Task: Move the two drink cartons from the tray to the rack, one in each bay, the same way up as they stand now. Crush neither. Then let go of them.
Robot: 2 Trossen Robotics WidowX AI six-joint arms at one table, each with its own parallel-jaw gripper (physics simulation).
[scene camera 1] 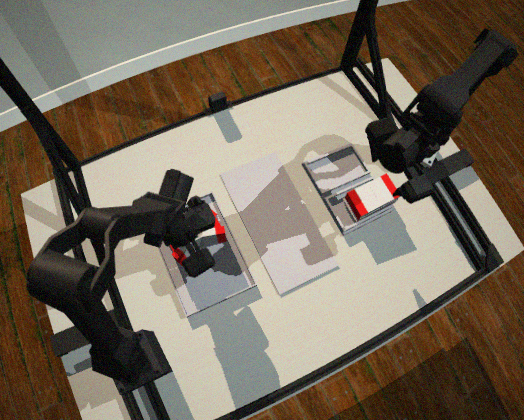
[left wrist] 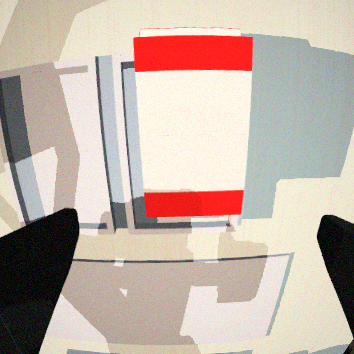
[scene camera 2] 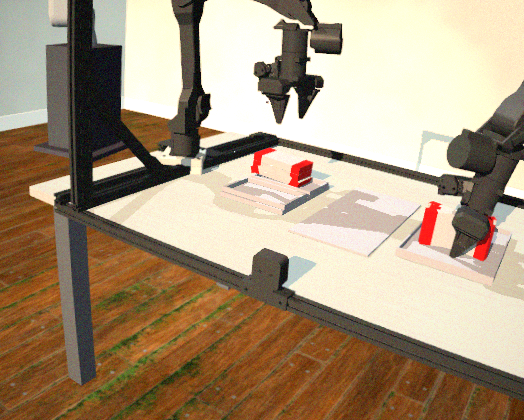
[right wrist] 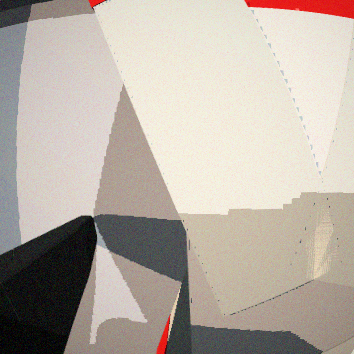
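Where they show: left gripper, between the fingertips: (scene camera 1: 384, 178) (left wrist: 203, 225) (scene camera 2: 290, 121); right gripper, between the fingertips: (scene camera 1: 195, 241) (scene camera 2: 454, 247); left arm's base, origin of its link: (scene camera 2: 183, 153); right arm's base, origin of its link: (scene camera 1: 131, 362).
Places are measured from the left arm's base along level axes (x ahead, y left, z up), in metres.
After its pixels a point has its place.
Note:
One drink carton (scene camera 1: 372, 196) @[y -0.059, x 0.249, z 0.026 m] (scene camera 2: 283, 166) @[y -0.096, x 0.240, z 0.017 m] (left wrist: 192, 130) @[y -0.057, x 0.238, z 0.027 m], cream with red ends, lies on its side in the near bay of the grey rack (scene camera 1: 339, 171) @[y -0.162, x 0.204, z -0.026 m] (scene camera 2: 260, 196) @[y -0.182, x 0.194, z -0.028 m] (left wrist: 81, 140) @[y -0.142, x 0.209, z -0.026 m]. My left gripper (scene camera 1: 406, 183) (scene camera 2: 291, 109) @[y -0.063, x 0.246, z 0.114 m] (left wrist: 203, 225) @[y -0.063, x 0.246, z 0.114 m] is open and empty and hangs high above it. The second carton (scene camera 1: 219, 232) @[y -0.310, x 0.531, z 0.038 m] (scene camera 2: 429, 228) @[y -0.357, x 0.508, z 0.004 m] (right wrist: 211, 105) stands in the grey tray (scene camera 1: 219, 287) @[y -0.251, x 0.624, z -0.030 m] (scene camera 2: 427, 256) @[y -0.404, x 0.498, z -0.031 m] (right wrist: 63, 123) @[y -0.392, x 0.508, z -0.030 m], mostly hidden by my right arm. My right gripper (scene camera 1: 194, 248) @[y -0.361, x 0.565, z -0.029 m] (scene camera 2: 462, 243) @[y -0.361, x 0.565, z -0.029 m] is open and low at this carton. Only one of its fingers shows in the right wrist view.
A pale flat mat (scene camera 1: 285, 233) @[y -0.194, x 0.428, z -0.032 m] (scene camera 2: 352, 225) @[y -0.288, x 0.377, z -0.032 m] (left wrist: 140, 298) @[y -0.214, x 0.389, z -0.032 m] lies between tray and rack. The rack's far bay holds nothing. A dark block (scene camera 1: 217, 101) @[y -0.540, x 0.224, z 0.013 m] (scene camera 2: 269, 267) @[y -0.561, x 0.211, z 0.005 m] sits on the table's edge rail. Black frame posts stand at the table corners.

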